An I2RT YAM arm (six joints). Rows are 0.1 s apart.
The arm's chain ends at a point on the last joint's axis. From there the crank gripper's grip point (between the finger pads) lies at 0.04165 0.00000 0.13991 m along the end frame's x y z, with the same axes.
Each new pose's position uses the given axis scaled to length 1; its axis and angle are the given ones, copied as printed.
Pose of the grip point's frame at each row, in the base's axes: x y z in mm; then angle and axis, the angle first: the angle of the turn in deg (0 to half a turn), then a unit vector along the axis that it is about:
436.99 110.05 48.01 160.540 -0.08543 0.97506 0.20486
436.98 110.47 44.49 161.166 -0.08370 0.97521 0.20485
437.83 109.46 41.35 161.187 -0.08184 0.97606 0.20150
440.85 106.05 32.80 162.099 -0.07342 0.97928 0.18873
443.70 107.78 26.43 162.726 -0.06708 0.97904 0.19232
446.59 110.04 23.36 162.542 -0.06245 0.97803 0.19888
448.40 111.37 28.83 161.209 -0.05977 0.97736 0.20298
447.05 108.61 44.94 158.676 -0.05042 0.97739 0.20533
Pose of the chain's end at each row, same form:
434.98 55.67 183.47 160.540 -0.08543 0.97506 0.20486
436.45 56.15 179.98 161.166 -0.08370 0.97521 0.20485
437.16 55.97 177.17 161.187 -0.08184 0.97606 0.20150
441.72 55.86 169.87 162.099 -0.07342 0.97928 0.18873
445.96 56.46 163.07 162.726 -0.06708 0.97904 0.19232
448.35 56.73 159.24 162.542 -0.06245 0.97803 0.19888
446.80 56.66 164.16 161.209 -0.05977 0.97736 0.20298
438.71 52.66 179.51 158.676 -0.05042 0.97739 0.20533

